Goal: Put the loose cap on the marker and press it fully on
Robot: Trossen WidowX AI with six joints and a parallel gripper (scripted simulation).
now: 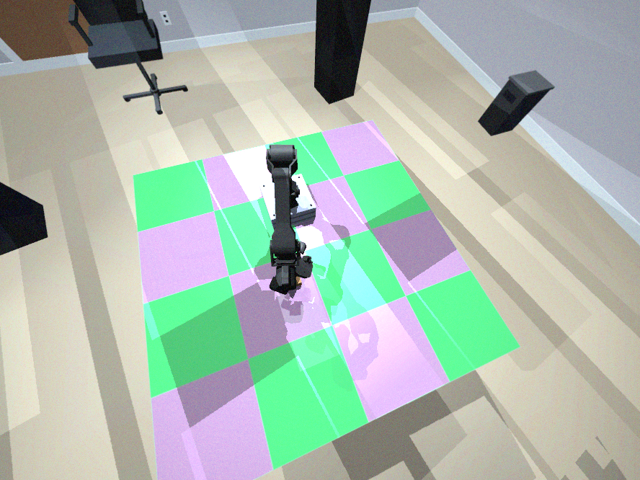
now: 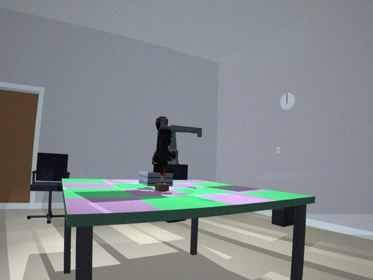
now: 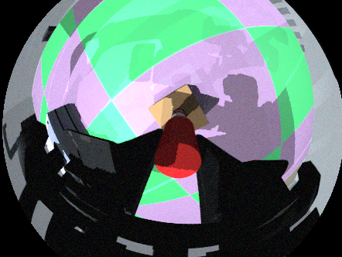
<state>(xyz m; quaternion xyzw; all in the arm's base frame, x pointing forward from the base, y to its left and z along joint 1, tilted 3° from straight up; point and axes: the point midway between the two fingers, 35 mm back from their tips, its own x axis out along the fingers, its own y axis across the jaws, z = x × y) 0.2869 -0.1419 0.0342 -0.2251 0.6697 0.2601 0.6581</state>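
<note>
Now: gripper tip 90 mm above the tan holder block. Round my gripper tip: red cap 10 mm above.
</note>
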